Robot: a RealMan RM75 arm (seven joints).
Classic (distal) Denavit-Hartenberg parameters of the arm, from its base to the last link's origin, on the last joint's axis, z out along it. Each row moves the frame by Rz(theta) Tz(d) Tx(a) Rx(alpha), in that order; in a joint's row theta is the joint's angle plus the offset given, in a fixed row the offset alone. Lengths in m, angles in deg.
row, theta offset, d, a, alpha
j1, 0, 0.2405, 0, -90
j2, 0, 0, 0, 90
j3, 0, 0.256, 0, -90
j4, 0, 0, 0, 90
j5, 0, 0.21, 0, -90
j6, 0, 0, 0, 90
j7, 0, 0.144, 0, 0
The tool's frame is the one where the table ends.
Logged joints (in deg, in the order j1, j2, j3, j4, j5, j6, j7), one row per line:
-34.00 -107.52 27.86 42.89 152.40 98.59 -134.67
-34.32 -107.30 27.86 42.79 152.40 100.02 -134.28
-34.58 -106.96 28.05 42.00 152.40 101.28 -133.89
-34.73 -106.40 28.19 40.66 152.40 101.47 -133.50
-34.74 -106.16 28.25 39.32 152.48 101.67 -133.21
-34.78 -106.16 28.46 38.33 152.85 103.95 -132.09
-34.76 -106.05 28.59 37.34 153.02 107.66 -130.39
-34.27 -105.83 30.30 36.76 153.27 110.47 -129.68
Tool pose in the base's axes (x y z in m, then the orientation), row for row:
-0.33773 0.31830 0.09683 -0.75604 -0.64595 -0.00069 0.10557
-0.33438 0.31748 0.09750 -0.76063 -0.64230 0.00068 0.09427
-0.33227 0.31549 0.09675 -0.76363 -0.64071 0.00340 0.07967
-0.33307 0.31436 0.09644 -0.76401 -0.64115 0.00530 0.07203
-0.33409 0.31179 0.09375 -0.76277 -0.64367 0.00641 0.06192
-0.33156 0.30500 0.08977 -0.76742 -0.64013 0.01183 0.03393
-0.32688 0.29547 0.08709 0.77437 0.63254 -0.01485 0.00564
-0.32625 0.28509 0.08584 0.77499 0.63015 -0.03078 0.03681
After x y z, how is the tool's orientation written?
As a quaternion, x y z w.
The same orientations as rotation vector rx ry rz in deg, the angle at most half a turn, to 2 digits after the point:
-127.64 -109.05 -0.12
-129.26 -109.15 0.12
-130.89 -109.82 0.58
-131.55 -110.40 0.91
-132.14 -111.50 1.11
-135.23 -112.80 2.08
138.89 113.45 -2.66
136.32 110.84 -5.41

